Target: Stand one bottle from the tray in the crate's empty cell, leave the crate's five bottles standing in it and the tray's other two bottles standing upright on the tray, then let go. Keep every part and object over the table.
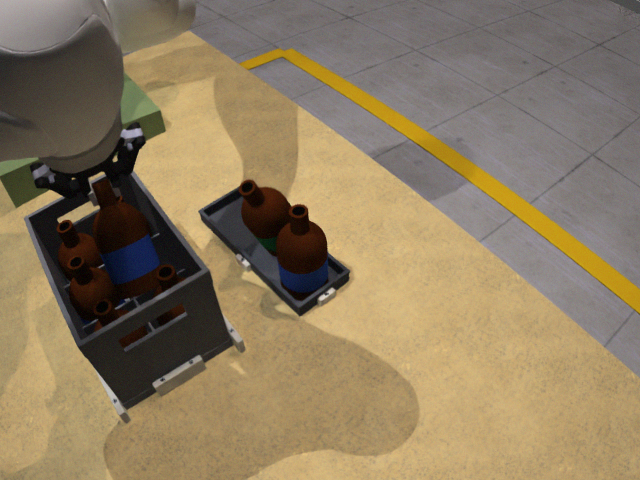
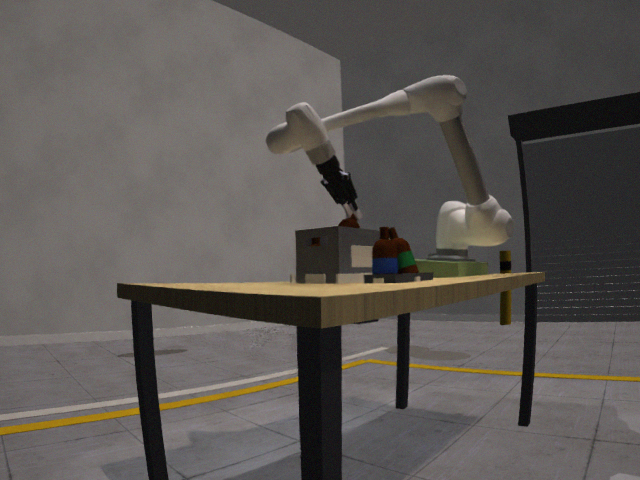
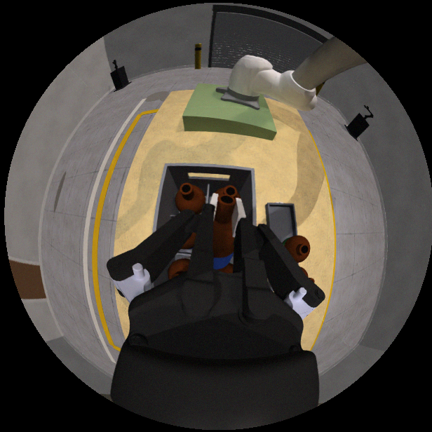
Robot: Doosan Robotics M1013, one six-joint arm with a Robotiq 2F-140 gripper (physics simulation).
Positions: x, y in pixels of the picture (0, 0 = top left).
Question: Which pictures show my gripper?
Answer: Image 1, image 2 and image 3: all of them.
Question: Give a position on a blue-label bottle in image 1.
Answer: At 301, 245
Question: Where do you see a blue-label bottle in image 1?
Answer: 119, 231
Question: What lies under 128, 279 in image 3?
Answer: My gripper.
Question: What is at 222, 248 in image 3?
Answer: A blue-label bottle.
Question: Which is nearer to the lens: the green-label bottle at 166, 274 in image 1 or the blue-label bottle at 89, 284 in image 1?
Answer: The green-label bottle.
